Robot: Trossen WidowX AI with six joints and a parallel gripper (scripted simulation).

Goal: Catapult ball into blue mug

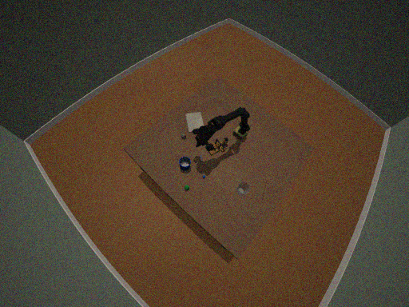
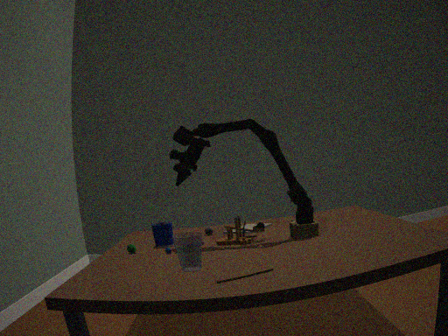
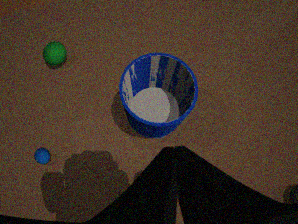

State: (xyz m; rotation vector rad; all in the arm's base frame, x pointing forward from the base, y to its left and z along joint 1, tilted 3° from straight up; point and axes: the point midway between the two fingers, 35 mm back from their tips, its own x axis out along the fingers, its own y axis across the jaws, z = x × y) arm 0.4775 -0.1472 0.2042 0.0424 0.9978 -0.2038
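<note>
Now: gripper tip 31 cm past the dark ball, 9 cm to the right of it and 20 cm above it. Also, from my gripper tip: small blue ball (6 cm ahead, 15 cm to the left, 24 cm below); then blue mug (9 cm ahead, 3 cm to the right, 23 cm below); then wooden catapult (24 cm behind, 9 cm to the left, 20 cm below).
</note>
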